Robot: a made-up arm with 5 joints.
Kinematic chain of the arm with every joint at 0, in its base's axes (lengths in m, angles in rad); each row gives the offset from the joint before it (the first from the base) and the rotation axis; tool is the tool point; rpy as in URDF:
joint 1: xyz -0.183 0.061 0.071 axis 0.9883 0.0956 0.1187
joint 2: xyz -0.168 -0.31 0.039 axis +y
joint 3: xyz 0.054 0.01 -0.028 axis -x
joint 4: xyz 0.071 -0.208 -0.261 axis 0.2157 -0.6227 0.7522
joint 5: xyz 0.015 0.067 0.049 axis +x
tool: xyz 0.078 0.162 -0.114 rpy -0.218 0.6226 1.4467
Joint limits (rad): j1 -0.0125..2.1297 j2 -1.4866..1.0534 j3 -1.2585..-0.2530 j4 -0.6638..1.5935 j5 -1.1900..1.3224
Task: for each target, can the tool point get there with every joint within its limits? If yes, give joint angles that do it. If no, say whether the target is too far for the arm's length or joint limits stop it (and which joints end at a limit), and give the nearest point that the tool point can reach.
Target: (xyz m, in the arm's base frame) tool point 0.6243 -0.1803 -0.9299
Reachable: no: too far | nearest point 0.1976 -0.0344 -0.3379 | short by 0.744 m
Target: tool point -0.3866 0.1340 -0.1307
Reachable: yes | joints 1.9506 0.2629 -0.8912 0.7973 1.0161
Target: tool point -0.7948 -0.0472 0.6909
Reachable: no: joint limits stop it (at a limit: joint 1, joint 2, joint 3, joint 4) | nearest point -0.6076 0.1637 0.2413 | short by 0.531 m
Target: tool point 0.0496 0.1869 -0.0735
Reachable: yes | joints 1.7596 -0.8529 -0.4220 0.0618 -0.3106
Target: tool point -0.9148 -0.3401 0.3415
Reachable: no: joint limits stop it (at a limit: joint 1, joint 2, joint 4) | nearest point -0.6470 -0.3058 0.1213 | short by 0.348 m
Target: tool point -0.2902 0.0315 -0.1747
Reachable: yes | joints 0.6006 -0.4675 -0.6124 1.3731 0.1803
